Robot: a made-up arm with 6 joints.
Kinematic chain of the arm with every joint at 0, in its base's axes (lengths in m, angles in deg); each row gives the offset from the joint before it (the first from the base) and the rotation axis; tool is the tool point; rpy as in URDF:
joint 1: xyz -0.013 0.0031 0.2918 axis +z
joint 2: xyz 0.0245 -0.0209 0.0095 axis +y
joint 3: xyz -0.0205 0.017 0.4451 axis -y
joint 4: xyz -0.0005 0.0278 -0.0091 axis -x
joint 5: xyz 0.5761 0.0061 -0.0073 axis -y
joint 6: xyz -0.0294 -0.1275 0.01 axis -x
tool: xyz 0.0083 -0.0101 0.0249 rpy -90 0 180
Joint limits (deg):
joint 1: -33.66..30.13
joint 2: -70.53..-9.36
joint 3: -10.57..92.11
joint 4: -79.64..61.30
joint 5: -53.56..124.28
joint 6: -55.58..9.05
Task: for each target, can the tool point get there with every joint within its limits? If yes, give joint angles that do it. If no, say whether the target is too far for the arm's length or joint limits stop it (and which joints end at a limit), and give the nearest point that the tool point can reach.
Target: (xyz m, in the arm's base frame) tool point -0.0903 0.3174 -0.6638
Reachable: no: joint limits stop it (at a limit: joint 1, joint 2, joint 3, joint 4) | nearest point 0.3947 0.2711 0.5665 | short by 1.323 m
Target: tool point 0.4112 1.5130 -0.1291
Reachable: no: too far | nearest point 0.4053 0.2819 0.5649 | short by 1.413 m
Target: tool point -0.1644 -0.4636 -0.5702
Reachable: no: joint limits stop it (at a limit: joint 1, joint 2, joint 3, joint 4) | nearest point -0.8147 -0.5151 0.4823 | short by 1.238 m
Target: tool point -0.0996 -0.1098 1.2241
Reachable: yes | joints 17.01 -30.42 39.69 38.41 8.38 -40.54
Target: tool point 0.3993 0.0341 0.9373
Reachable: yes | joints 20.87 -13.96 8.77 8.17 59.06 -26.88
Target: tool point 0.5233 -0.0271 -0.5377
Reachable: no: joint limits stop it (at a limit: joint 2, joint 3, joint 5, joint 6) | nearest point 0.4896 -0.0252 0.5645 | short by 1.103 m
